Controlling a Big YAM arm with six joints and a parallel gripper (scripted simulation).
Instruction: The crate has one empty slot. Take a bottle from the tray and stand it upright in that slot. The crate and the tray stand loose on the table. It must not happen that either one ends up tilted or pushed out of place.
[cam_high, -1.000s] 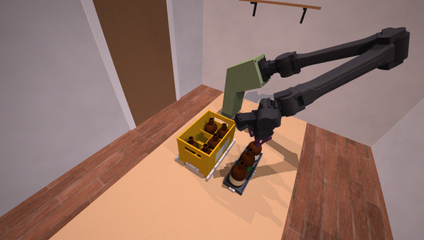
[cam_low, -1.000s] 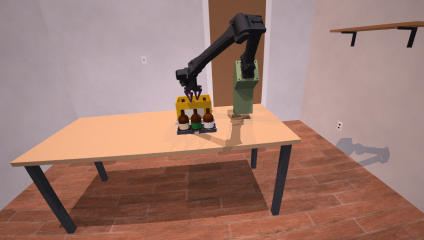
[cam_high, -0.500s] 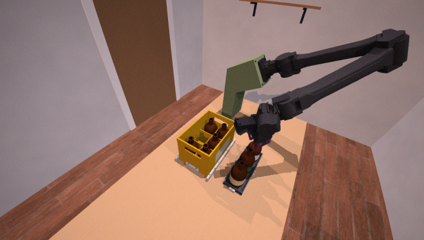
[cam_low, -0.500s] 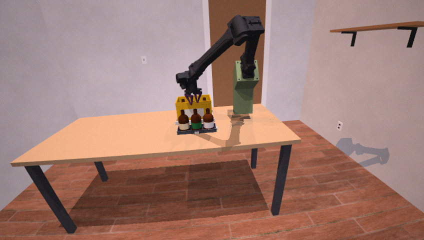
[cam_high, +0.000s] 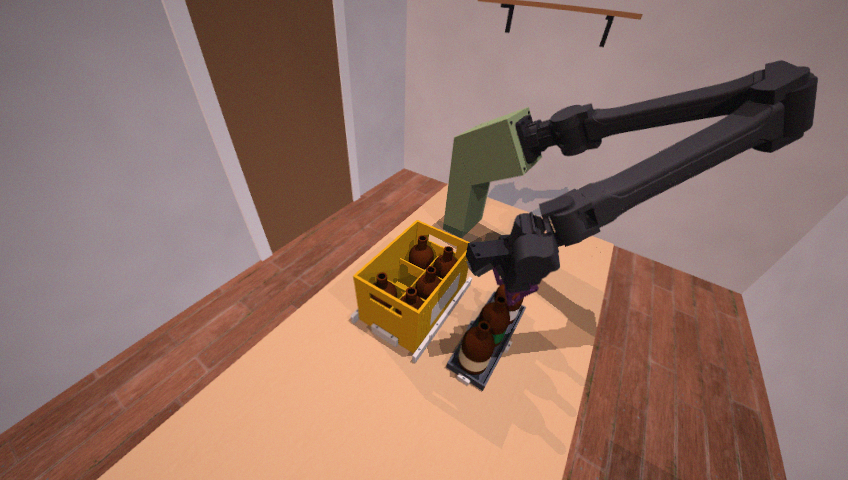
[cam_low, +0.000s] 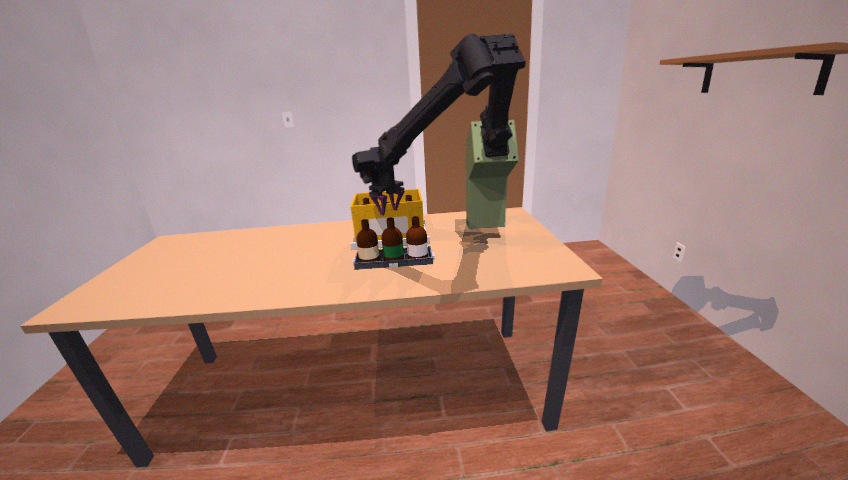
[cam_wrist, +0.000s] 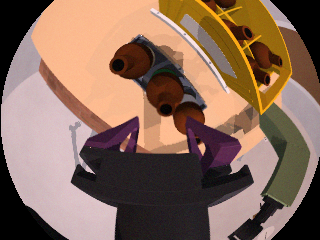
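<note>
My hand is 110 mm above the glass bottle. Also, from my hand: dark tray (180 mm below); then yellow crate (230 mm to the right, 110 mm below, 20 mm ahead).
</note>
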